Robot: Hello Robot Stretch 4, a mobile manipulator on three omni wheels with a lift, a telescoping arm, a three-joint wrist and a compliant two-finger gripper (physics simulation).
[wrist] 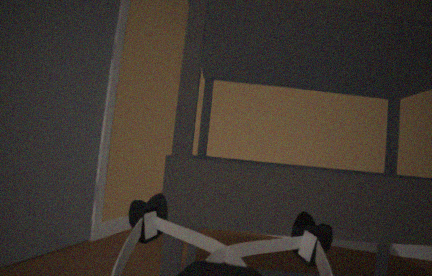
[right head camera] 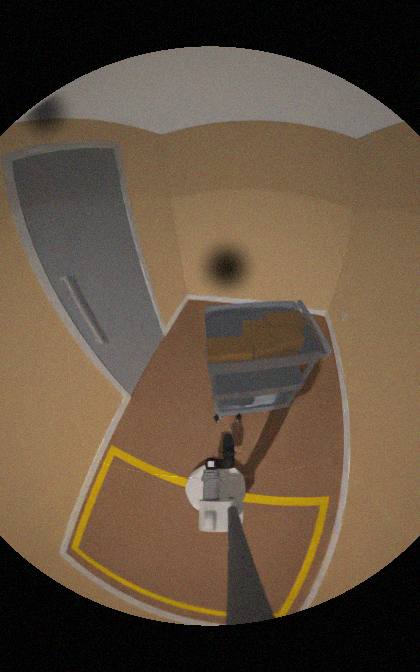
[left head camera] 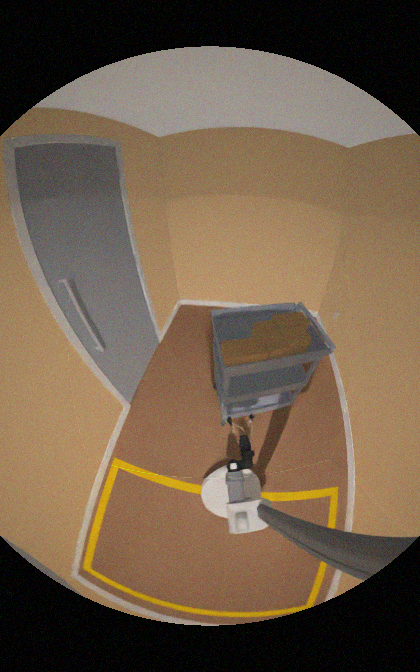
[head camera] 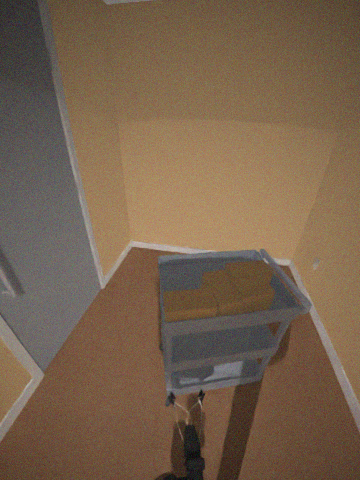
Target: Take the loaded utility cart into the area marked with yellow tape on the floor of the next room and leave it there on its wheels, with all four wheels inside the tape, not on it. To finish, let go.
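Frame: origin at the robot's base, x left, y ahead, z down, level; centimetres.
Seen in the pictures: gripper, fingertip midpoint: [wrist: 229,220] [head camera: 186,390].
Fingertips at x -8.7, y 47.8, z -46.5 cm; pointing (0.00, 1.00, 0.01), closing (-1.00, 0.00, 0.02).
A point is followed by its place in that frame.
The grey-blue utility cart [head camera: 225,322] @[x -25.4, y 59.9, z -79.7 cm] [left head camera: 265,363] [right head camera: 260,365] [wrist: 250,200] @[x -11.2, y 59.1, z -46.7 cm] stands upright on the floor near the far wall, turned slightly. Brown boxes [head camera: 245,290] @[x -35.8, y 69.1, z -88.4 cm] [left head camera: 280,340] [right head camera: 275,335] lie in its top tray; a pale item [head camera: 227,370] @[x -40.4, y 69.7, z -12.2 cm] is on its bottom shelf. Its wheels are hard to make out. The yellow tape [left head camera: 295,496] [right head camera: 285,500] marks an area on the near side; the cart is outside it. My gripper [head camera: 186,397] @[x -8.7, y 47.8, z -46.5 cm] [left head camera: 240,419] [right head camera: 227,417] [wrist: 229,220] @[x -8.7, y 47.8, z -46.5 cm] is open and empty, low in front of the cart's near left side.
My white base [left head camera: 215,492] [right head camera: 197,487] covers part of the tape's cart-side line. A grey door [head camera: 50,175] @[x 71.7, y 143.8, z -120.9 cm] [left head camera: 80,225] [right head camera: 75,215] with a long handle is in the left wall. Walls with white baseboards stand behind the cart and close to its right.
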